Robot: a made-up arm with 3 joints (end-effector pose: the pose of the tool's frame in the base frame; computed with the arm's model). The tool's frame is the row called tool.
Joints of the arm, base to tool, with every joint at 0 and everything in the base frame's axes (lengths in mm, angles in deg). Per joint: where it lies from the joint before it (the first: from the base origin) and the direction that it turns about. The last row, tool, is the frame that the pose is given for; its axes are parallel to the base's.
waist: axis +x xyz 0 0 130
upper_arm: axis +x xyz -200 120 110
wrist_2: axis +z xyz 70 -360 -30
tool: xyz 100 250 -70
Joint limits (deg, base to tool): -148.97..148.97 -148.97..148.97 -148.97..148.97
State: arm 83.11 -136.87 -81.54
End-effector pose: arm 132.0 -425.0 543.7 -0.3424 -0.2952 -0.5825 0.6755
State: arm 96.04 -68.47 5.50
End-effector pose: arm -54.4 -165.8 102.1 0.2380 -0.0114 0.0466 0.9701
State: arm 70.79 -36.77 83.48
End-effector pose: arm -367.0 -200.9 66.7 0.2183 -0.1948 0.6366 0.7135
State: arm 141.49 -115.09 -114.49
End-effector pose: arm 56.1 -614.7 -217.5 0.1235 0.1920 -0.8188 0.5268
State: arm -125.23 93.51 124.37
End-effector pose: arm -392.8 -388.0 103.5 -0.1275 0.2417 0.8508 0.4489
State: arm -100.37 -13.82 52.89
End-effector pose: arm -269.0 48.4 151.2 -0.7517 0.3739 0.2419 0.4864
